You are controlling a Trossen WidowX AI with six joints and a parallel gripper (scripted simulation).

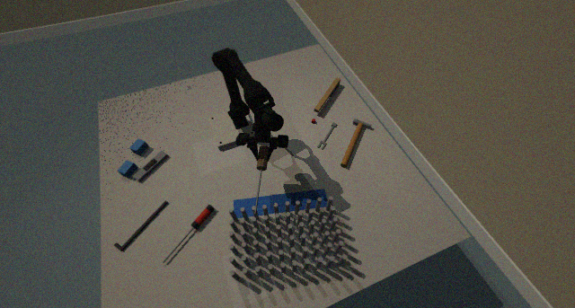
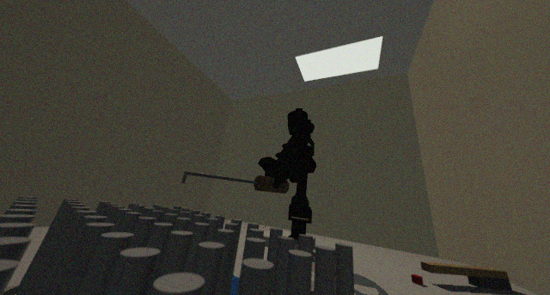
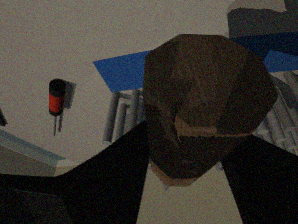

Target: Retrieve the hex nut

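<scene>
My gripper tip is now 12 cm short of the blue taped strip, 2 cm to the right of it and 18 cm above it. From my gripper tip the other things lie so: red cube: 21 cm behind, 34 cm to the left, 17 cm below; hook tool: 9 cm ahead, 5 cm to the right; wrench: 11 cm behind, 36 cm to the left, 17 cm below.
</scene>
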